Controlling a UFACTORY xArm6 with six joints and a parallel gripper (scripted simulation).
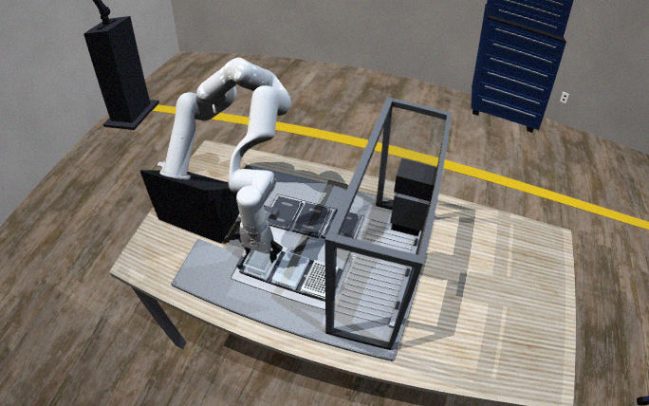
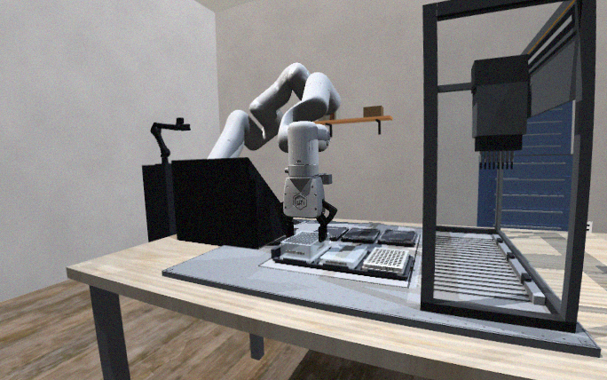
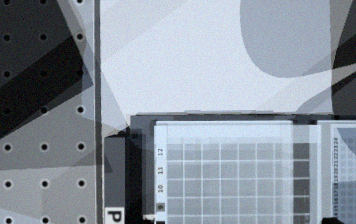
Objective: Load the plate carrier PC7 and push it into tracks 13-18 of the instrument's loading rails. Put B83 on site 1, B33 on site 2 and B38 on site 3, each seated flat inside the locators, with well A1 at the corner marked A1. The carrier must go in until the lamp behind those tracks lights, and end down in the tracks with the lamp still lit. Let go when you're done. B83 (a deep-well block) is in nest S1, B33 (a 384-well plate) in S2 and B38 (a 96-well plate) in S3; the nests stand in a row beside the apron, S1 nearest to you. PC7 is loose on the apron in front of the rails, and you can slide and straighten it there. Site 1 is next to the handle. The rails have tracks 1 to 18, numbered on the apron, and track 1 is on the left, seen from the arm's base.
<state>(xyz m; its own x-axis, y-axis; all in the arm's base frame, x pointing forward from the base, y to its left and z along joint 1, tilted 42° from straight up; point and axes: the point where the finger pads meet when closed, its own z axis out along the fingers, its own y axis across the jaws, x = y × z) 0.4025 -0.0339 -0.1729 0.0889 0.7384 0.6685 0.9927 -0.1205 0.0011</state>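
Now: hand 3 cm above the deep-well block B83. Also, from my hand: nest s2: 11 cm ahead, 23 cm to the left, 5 cm below; nest s3: 22 cm ahead, 23 cm to the left, 5 cm below; dark carrier PC7: 10 cm ahead, 1 cm to the right, 4 cm below.
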